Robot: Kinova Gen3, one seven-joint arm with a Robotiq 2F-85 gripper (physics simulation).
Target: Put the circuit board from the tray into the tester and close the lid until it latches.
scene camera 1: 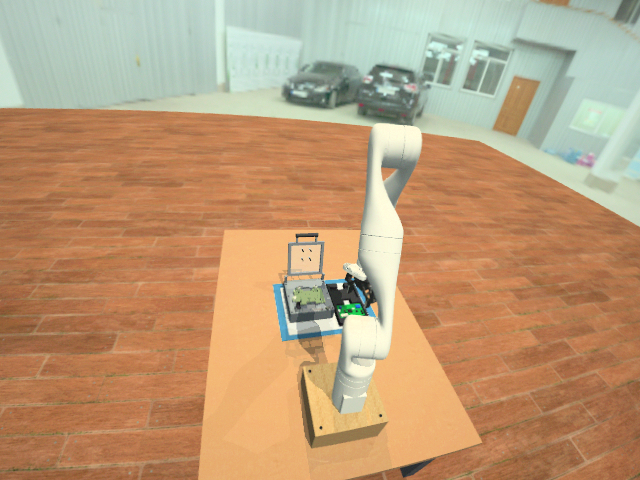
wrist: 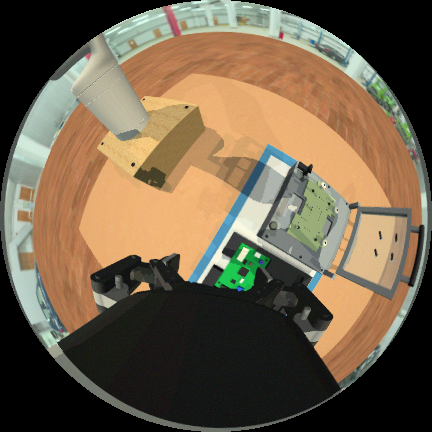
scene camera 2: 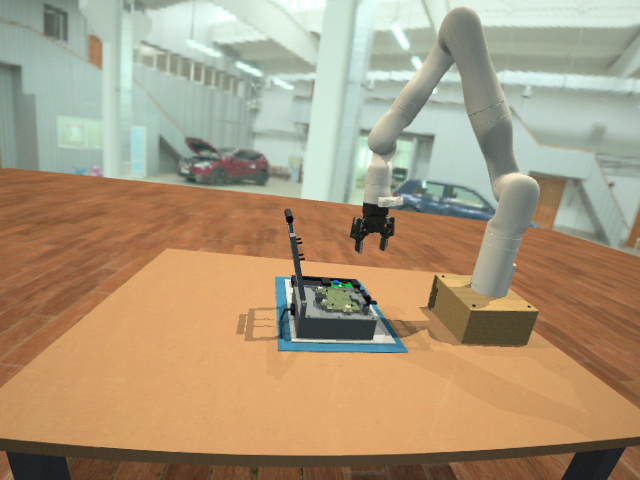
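Pixels of known places: gripper, fingertip midpoint: [scene camera 1: 357,299] [wrist: 216,269] [scene camera 2: 370,251]; arm's base at its link origin: [scene camera 1: 347,396] [wrist: 132,125] [scene camera 2: 486,289].
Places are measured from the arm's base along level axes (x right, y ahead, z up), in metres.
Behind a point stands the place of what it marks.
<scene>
The green circuit board [scene camera 1: 351,310] {z -0.085, x 0.113, y 0.393 m} [scene camera 2: 344,284] {z -0.088, x 0.145, y 0.386 m} [wrist: 242,267] {z -0.086, x 0.100, y 0.386 m} lies in the black tray [scene camera 1: 336,294] {z -0.090, x 0.066, y 0.488 m} [wrist: 296,273] {z -0.090, x 0.042, y 0.503 m}, beside the tester. The grey tester [scene camera 1: 310,314] {z -0.063, x -0.066, y 0.356 m} [scene camera 2: 336,328] {z -0.074, x -0.155, y 0.440 m} [wrist: 285,240] {z -0.048, x 0.008, y 0.411 m} holds an olive-green plate [scene camera 1: 309,296] {z -0.039, x -0.065, y 0.430 m} [scene camera 2: 338,299] {z -0.039, x -0.075, y 0.433 m} [wrist: 312,215] {z -0.039, x -0.061, y 0.429 m}. Its lid [scene camera 1: 289,258] {z 0.068, x -0.149, y 0.539 m} [scene camera 2: 296,258] {z 0.084, x -0.155, y 0.549 m} [wrist: 405,250] stands open, nearly upright, with a dark handle at its free edge. My gripper [scene camera 1: 360,296] {z 0.047, x 0.095, y 0.332 m} [scene camera 2: 371,251] {z 0.047, x 0.095, y 0.332 m} [wrist: 216,269] {z 0.047, x 0.095, y 0.332 m} is open and empty, pointing down, well above the tray area. In the wrist view its right finger covers part of the board's edge.
The tester and tray stand on a blue-edged white mat [scene camera 1: 284,330] {z -0.106, x -0.166, y 0.315 m} [scene camera 2: 341,348] {z -0.106, x -0.184, y 0.426 m} [wrist: 225,234] {z -0.106, x 0.069, y 0.316 m}. The arm's wooden base block [scene camera 1: 330,428] {z -0.002, x -0.062, y -0.080 m} [scene camera 2: 498,325] {z -0.052, x -0.112, y 0.015 m} [wrist: 172,145] {z -0.045, x -0.014, y 0.116 m} stands on the table [scene camera 1: 248,361] {z -0.108, x -0.293, y 0.187 m} [scene camera 2: 206,403] {z -0.108, x -0.373, y 0.667 m} [wrist: 140,215] {z -0.108, x 0.167, y 0.119 m}. The raised lid is a tall obstacle at the tester's far side.
</scene>
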